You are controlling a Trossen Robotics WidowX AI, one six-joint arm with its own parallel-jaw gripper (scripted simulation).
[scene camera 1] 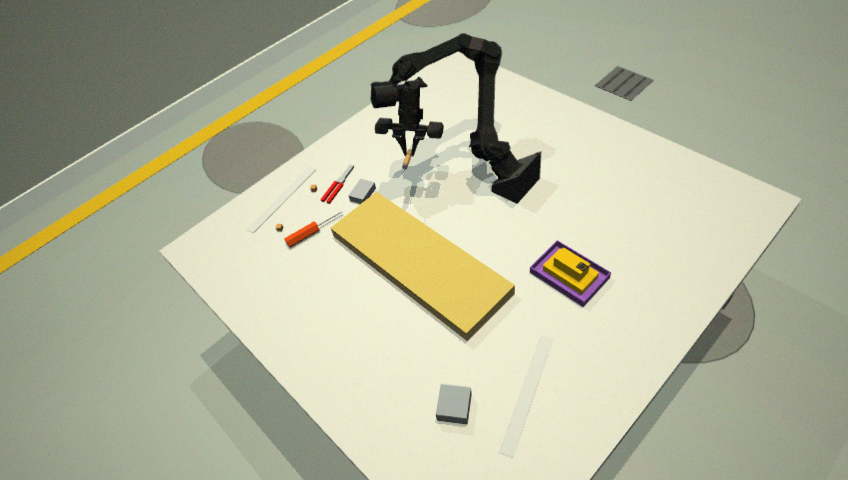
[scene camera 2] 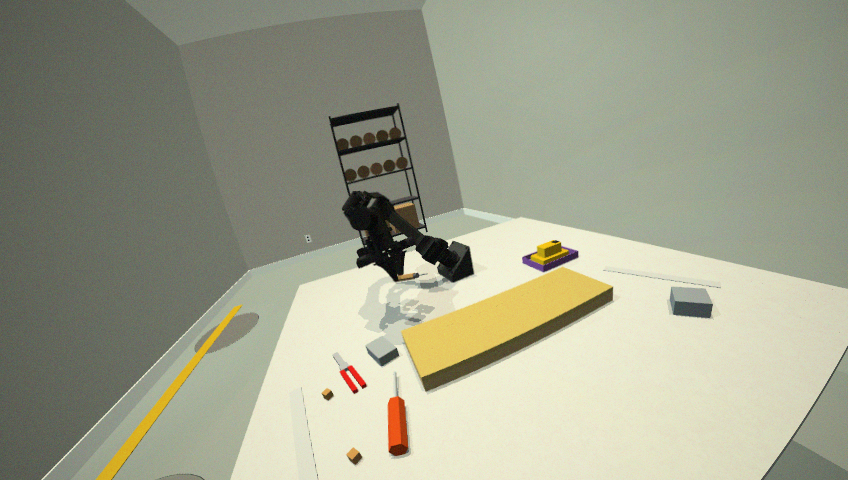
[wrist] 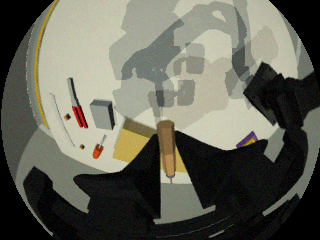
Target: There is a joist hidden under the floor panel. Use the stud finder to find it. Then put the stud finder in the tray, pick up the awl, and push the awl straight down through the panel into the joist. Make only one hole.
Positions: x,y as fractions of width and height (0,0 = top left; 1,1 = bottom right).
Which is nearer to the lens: the orange screwdriver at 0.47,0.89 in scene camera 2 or the grey block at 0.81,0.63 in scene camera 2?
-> The orange screwdriver.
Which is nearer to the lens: the yellow stud finder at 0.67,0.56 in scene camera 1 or the grey block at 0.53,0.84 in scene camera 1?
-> The grey block.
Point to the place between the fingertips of the gripper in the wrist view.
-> At 0.52,0.57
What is the gripper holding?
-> An awl.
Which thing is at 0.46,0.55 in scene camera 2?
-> The gripper.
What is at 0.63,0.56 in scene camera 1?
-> A purple tray.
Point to an awl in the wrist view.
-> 0.52,0.54
